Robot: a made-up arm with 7 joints.
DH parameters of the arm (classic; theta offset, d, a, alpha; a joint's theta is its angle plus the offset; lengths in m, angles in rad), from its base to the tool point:
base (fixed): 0 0.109 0 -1.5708
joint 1: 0.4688 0 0.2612 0
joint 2: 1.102 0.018 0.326 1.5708
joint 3: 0 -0.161 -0.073 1.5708
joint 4: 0 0.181 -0.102 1.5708
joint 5: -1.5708 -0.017 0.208 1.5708
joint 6: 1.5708 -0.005 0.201 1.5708
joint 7: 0 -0.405 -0.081 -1.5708
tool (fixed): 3.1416 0.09 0 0
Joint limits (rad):
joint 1: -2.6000..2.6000
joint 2: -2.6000..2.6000
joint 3: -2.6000..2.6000
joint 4: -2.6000..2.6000
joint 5: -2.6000..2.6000
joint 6: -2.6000..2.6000
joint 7: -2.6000..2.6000
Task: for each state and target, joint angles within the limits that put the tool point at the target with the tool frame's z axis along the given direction. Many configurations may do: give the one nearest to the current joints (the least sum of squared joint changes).
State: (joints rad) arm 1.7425 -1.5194 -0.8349 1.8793 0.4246 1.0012 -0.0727
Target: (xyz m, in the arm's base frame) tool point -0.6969 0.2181 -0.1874 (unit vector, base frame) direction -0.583 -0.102 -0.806
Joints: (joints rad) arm 1.8309 -1.8550 -1.0811 2.2379 0.6581 1.3883 0.0513
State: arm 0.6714 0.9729 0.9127 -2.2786 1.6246 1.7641 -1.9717
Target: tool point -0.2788 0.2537 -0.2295 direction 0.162 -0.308 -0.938
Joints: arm 0.5772 1.0174 1.5081 -1.5025 1.8564 1.3121 -1.6817
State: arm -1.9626 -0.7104 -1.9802 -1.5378 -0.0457 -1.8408 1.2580
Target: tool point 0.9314 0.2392 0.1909 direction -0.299 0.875 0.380
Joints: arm -1.4354 -0.3133 -2.0945 -0.9218 -0.0094 -1.9572 0.7442
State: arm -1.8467 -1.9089 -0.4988 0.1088 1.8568 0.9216 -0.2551
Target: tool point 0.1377 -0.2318 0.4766 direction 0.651 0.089 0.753
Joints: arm -2.0133 -2.6000 0.1550 0.5033 1.0786 0.9962 -0.9642
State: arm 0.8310 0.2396 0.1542 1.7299 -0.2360 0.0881 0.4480
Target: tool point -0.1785 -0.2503 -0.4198 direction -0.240 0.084 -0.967
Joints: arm 0.1135 -0.4764 -0.1492 2.6000 0.0936 0.9809 0.1360
